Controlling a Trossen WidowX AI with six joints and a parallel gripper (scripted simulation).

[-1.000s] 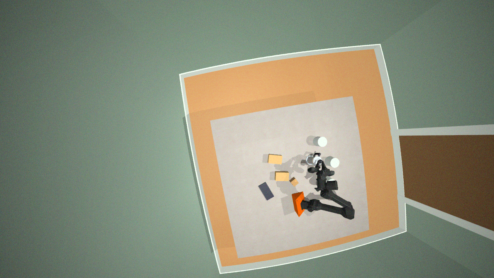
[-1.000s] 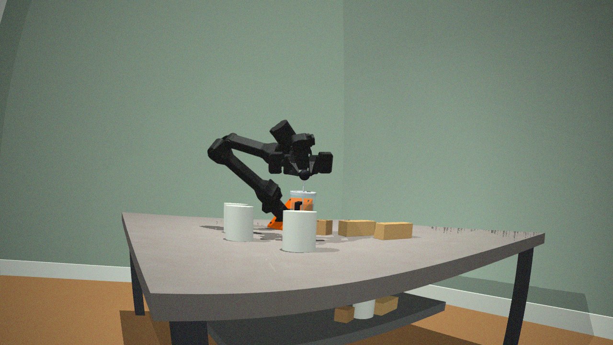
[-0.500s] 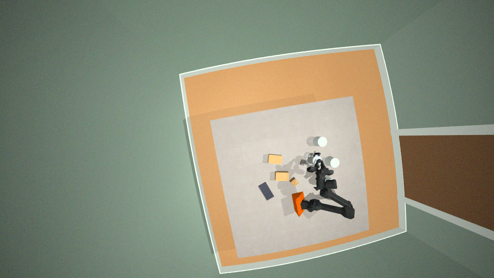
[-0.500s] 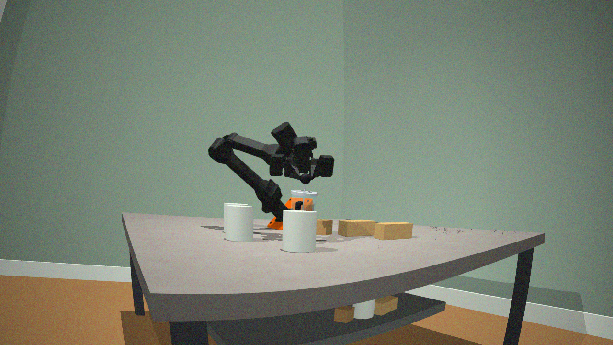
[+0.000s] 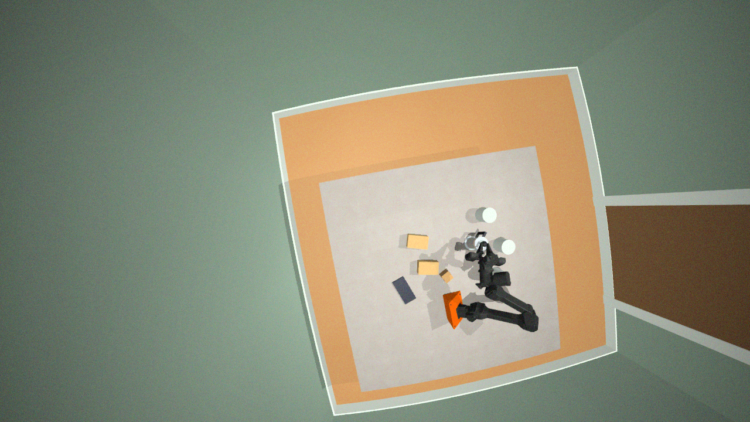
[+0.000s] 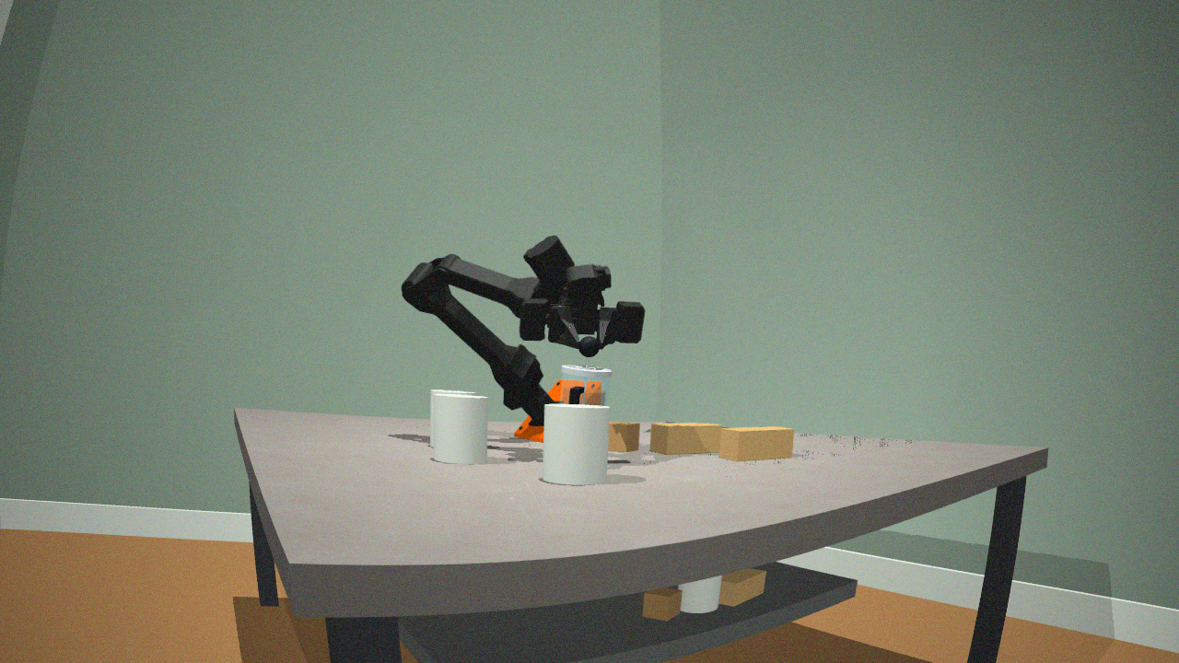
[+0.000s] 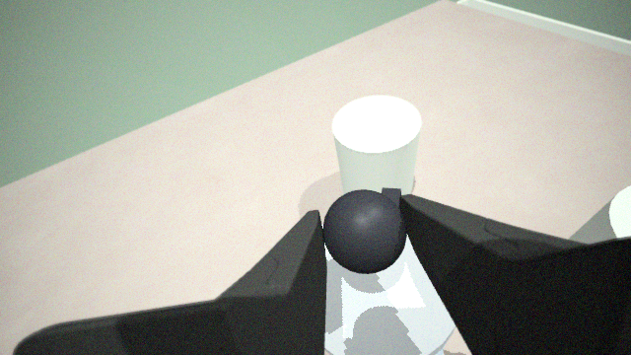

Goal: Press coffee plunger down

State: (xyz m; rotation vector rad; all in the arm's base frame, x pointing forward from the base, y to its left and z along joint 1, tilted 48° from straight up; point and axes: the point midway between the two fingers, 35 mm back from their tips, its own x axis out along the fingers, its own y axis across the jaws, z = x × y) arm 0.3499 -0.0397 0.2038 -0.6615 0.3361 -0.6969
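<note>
The coffee press is 10 mm behind my gripper tip, 10 mm to the right of it and 90 mm below it. Round my gripper tip: dark flat slab (170 mm behind, 450 mm to the left, 170 mm below).
</note>
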